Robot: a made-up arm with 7 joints.
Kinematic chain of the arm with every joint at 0, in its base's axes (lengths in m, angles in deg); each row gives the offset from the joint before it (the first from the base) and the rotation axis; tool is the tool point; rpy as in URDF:
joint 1: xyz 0 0 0.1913 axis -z
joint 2: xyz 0 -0.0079 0.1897 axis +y
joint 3: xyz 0 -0.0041 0.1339 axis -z
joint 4: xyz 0 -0.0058 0.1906 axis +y
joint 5: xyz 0 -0.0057 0.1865 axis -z
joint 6: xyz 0 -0.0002 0.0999 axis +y
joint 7: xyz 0 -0.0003 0.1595 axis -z
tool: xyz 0 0 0 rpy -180 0 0
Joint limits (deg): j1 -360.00..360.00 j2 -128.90..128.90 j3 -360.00..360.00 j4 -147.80..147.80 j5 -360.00..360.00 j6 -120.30..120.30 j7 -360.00..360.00
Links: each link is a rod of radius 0.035 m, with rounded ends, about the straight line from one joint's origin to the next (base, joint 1, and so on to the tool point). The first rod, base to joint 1, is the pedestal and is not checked.
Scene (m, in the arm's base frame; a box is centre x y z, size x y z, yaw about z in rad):
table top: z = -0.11
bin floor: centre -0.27 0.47 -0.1 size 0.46 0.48 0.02 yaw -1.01
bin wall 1: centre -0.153 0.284 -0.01 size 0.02 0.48 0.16 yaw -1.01
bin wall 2: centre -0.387 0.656 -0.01 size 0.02 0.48 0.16 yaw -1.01
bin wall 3: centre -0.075 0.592 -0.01 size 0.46 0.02 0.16 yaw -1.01
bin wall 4: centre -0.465 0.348 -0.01 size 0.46 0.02 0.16 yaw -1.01
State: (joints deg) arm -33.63 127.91 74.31 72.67 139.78 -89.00 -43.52
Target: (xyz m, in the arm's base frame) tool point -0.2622 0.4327 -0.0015
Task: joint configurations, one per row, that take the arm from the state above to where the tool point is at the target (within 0.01 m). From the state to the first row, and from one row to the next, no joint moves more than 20 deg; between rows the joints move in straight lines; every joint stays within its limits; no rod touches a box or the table.
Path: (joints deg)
1: -43.67 122.98 79.35 53.07 143.60 -93.44 -38.74
2: -53.70 118.05 84.38 33.48 147.42 -97.87 -33.96
3: -63.74 113.12 89.42 13.88 151.24 -102.31 -29.18
4: -73.77 108.19 94.45 -5.72 155.06 -106.75 -24.41
5: -83.81 103.26 99.49 -25.31 158.88 -111.18 -19.63
6: -93.84 98.33 104.52 -44.91 162.70 -115.62 -14.85
7: -103.88 93.40 109.56 -64.51 166.51 -120.05 -10.07
8: -107.53 95.94 94.67 -46.74 155.52 -111.65 -16.76
9: -111.18 98.49 79.78 -28.97 144.53 -103.25 -23.45
10: -114.83 101.03 64.90 -11.21 133.53 -94.84 -30.14
11: -118.48 103.58 50.01 6.56 122.54 -86.44 -36.83
12: -122.13 106.12 35.12 24.33 111.55 -78.03 -43.52

